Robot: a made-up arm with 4 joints. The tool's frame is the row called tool.
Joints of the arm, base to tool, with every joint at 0 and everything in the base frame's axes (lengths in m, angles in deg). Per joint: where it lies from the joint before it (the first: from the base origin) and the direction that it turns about. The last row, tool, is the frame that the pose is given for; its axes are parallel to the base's.
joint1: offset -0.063 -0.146 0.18 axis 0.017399 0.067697 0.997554
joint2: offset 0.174 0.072 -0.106 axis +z
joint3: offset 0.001 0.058 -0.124 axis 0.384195 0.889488 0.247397
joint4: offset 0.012 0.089 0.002 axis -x
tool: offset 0 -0.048 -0.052
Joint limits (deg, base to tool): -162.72..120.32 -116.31..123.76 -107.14..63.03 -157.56..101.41
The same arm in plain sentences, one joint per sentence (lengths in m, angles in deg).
The arm has four revolute joints in a row. What follows holds with every joint at zero, and every direction is one of the base frame's. The first joint sits 0.0630 m along -x and 0.1460 m along -y and 0.1800 m along +z from the base frame's origin and turns about the direction (0.017399, 0.067697, 0.997554), from -162.72 to 120.32 deg. The second joint sits 0.1740 m along +x and 0.0720 m along +y and 0.1060 m along -z from the first joint and turns about +z, from -116.31 to 123.76 deg. The third joint sits 0.0010 m along +x and 0.0580 m along +y and 0.1240 m along -z from the second joint and turns about the direction (0.384195, 0.889488, 0.247397), from -107.14 to 63.03 deg. The fourth joint sits 0.0120 m along +x and 0.0890 m along +y and 0.0020 m along +z from the third joint and turns about -x, from -157.56 to 101.41 deg. The tool frame, which is the frame that the pose is given for, sits 0.0480 m along -y and 0.0520 m along -z from the fourth joint; its axes are parallel to the base frame's.
